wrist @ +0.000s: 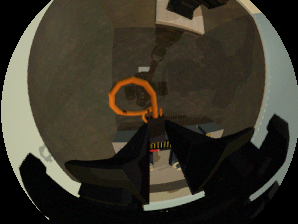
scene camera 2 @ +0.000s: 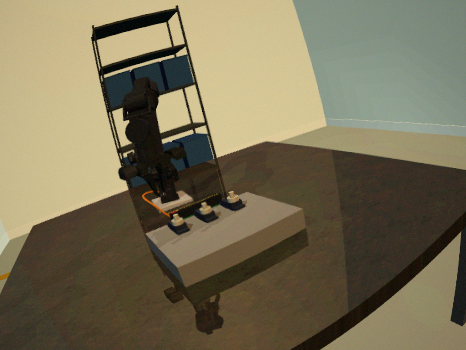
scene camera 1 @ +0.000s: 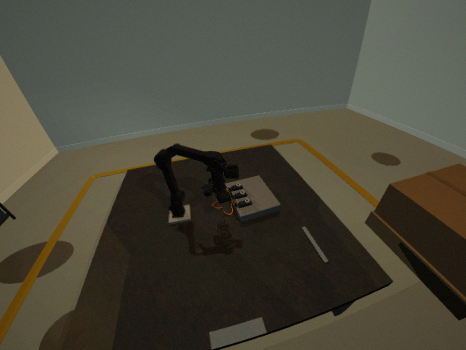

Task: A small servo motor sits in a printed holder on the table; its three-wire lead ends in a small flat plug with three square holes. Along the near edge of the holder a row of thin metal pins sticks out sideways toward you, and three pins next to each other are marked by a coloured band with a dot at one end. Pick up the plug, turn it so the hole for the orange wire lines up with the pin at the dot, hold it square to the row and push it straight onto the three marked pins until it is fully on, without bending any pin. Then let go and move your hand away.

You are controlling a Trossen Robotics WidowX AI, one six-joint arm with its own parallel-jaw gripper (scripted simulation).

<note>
In view: the gripper [scene camera 2: 160, 193].
The gripper is seen too in the wrist view [wrist: 156, 125].
</note>
